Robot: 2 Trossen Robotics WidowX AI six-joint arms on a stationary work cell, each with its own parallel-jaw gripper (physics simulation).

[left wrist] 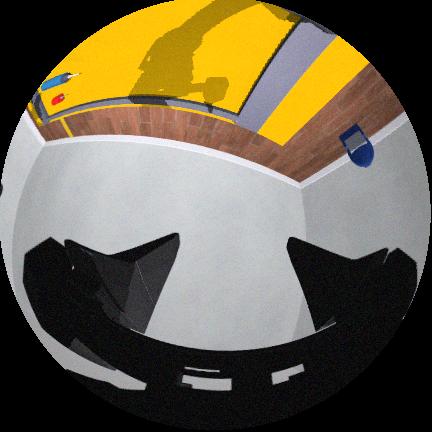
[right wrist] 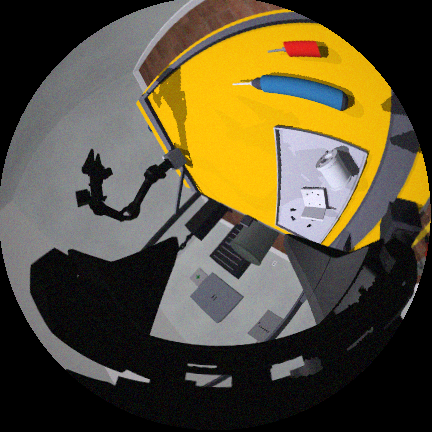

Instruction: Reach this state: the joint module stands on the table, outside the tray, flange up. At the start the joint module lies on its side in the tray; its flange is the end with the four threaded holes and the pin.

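Pixels of known places: left gripper, fingertip midpoint: [left wrist: 235, 241] [right wrist: 94, 150]; right gripper, fingertip midpoint: [right wrist: 232, 241]; left arm's base, origin of the base link: [right wrist: 168, 162].
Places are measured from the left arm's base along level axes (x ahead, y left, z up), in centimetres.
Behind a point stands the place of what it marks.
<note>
The joint module [right wrist: 338, 171] @(x 74.9, y 0.4, z -1.7 cm), a light grey cylinder, lies on its side in the white tray [right wrist: 291, 160] @(x 62.5, y -2.5, z -7.3 cm) on the yellow table, in the right part of the right wrist view. One round end faces the upper left of that view; its holes are too small to tell. My right gripper [right wrist: 232, 241] @(x 67.9, y 6.7, z 20.9 cm) is open and empty, well apart from the module and the tray. My left gripper [left wrist: 235, 241] @(x 8.6, y 30.5, z 27.3 cm) is open and empty, with the pale wall behind its fingers; it also shows at the left in the right wrist view. The module does not show in the left wrist view.
A white bracket [right wrist: 314, 197] @(x 69.6, y -12.1, z -6.0 cm) and several small dark screws lie in the tray beside the module. A blue screwdriver [right wrist: 302, 91] @(x 68.9, y 14.7, z -3.6 cm) [left wrist: 56, 81] and a red screwdriver [right wrist: 302, 49] [left wrist: 58, 99] lie on the yellow table [right wrist: 225, 135] @(x 41.8, y 5.5, z -7.7 cm) [left wrist: 110, 65] @(x 42.4, y 22.7, z -7.7 cm). A grey rail runs along the table's edge.
</note>
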